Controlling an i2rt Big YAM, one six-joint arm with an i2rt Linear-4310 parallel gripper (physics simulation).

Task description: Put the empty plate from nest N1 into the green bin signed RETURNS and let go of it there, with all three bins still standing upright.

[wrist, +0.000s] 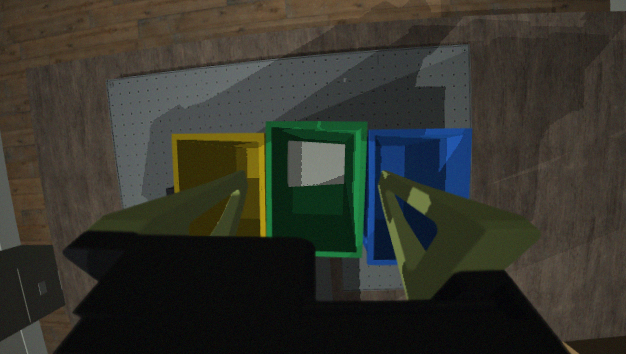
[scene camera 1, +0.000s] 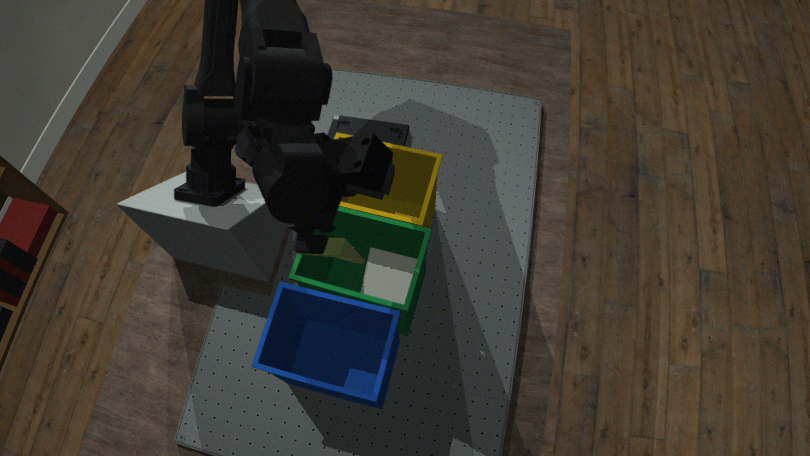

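Pixels of known places: gripper, fingertip midpoint: [wrist: 313, 177] [scene camera 1: 371, 226]; arm's base, origin of the base link: [scene camera 1: 210, 192].
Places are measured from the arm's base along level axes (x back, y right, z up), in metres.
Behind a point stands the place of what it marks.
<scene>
The plate [scene camera 1: 388, 277] @[x -0.331, y 0.066, z -0.070 m] [wrist: 322, 164] @[x -0.331, y 0.092, z -0.085 m] is a plain pale rectangle inside the green bin [scene camera 1: 352, 295] @[x -0.303, y 0.144, z 0.053 m] [wrist: 359, 200] @[x -0.283, y 0.137, z 0.053 m], toward the end away from the arm's base. The green bin stands upright between the yellow bin [scene camera 1: 431, 189] @[x -0.381, y -0.045, z 0.053 m] [wrist: 218, 137] @[x -0.377, y -0.044, z 0.053 m] and the blue bin [scene camera 1: 325, 381] @[x -0.259, y 0.252, z -0.124 m] [wrist: 420, 132] @[x -0.366, y 0.217, z 0.053 m], which also stand upright. My gripper [wrist: 313, 177] @[x -0.326, y 0.085, z 0.165 m] is wide open and empty, high above the bins. In the scene view one olive finger shows over the green bin, and the rest of the gripper is hidden. The RETURNS sign and nest N1 cannot be made out.
A dark device [scene camera 1: 371, 125] @[x -0.220, y -0.268, z -0.114 m] lies behind the yellow bin, partly covered. The bins stand on a grey perforated board [scene camera 1: 487, 226] @[x -0.486, y -0.088, z -0.126 m] [wrist: 150, 95] @[x -0.520, y -0.307, z -0.126 m]. The arm's pale pedestal [scene camera 1: 209, 243] @[x -0.037, y 0.094, z 0.005 m] is left of the bins in the scene view. A shelf with red and black items is at the far left.
</scene>
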